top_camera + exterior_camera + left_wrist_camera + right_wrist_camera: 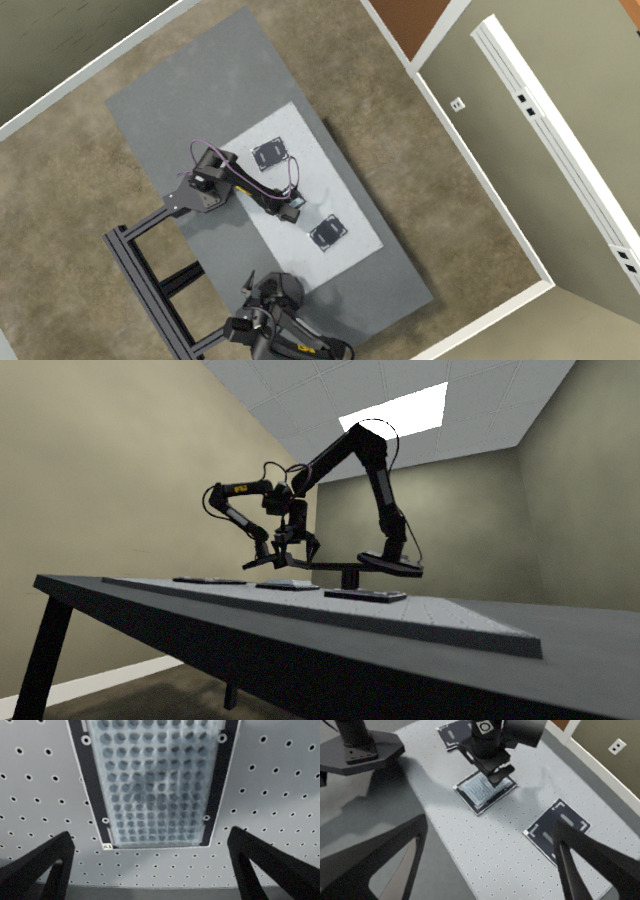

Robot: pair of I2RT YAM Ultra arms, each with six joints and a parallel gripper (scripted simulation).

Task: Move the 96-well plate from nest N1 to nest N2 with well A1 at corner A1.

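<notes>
Now: left hand 6 cm above the clear 96-well plate.
</notes>
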